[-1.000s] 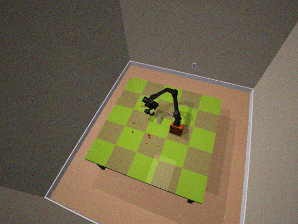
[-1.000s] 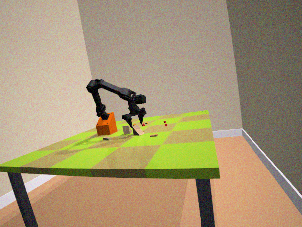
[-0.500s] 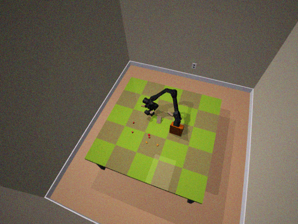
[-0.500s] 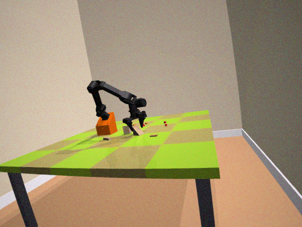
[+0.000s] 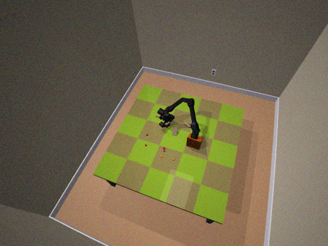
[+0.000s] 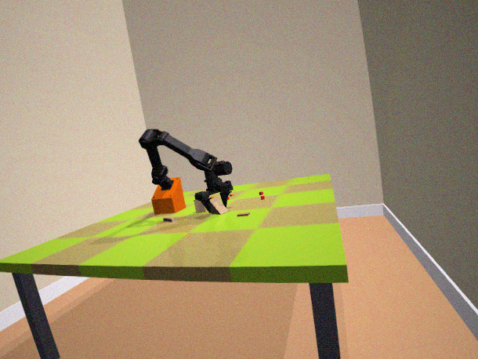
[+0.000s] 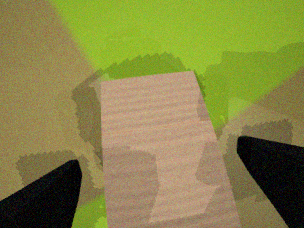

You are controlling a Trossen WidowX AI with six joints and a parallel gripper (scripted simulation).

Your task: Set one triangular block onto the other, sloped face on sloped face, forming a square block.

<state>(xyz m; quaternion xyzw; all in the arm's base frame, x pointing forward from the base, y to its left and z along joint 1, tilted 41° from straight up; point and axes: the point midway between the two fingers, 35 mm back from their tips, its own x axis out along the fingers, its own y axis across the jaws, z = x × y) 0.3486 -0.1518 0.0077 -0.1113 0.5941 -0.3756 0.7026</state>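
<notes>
Right now the triangular block is 10 mm behind my gripper tip. From my gripper tip the other things lie so: small flat tan piece 210 mm behind, 80 mm to the right, 10 mm below; small brown bar 150 mm ahead, 70 mm to the right, 10 mm below.
</notes>
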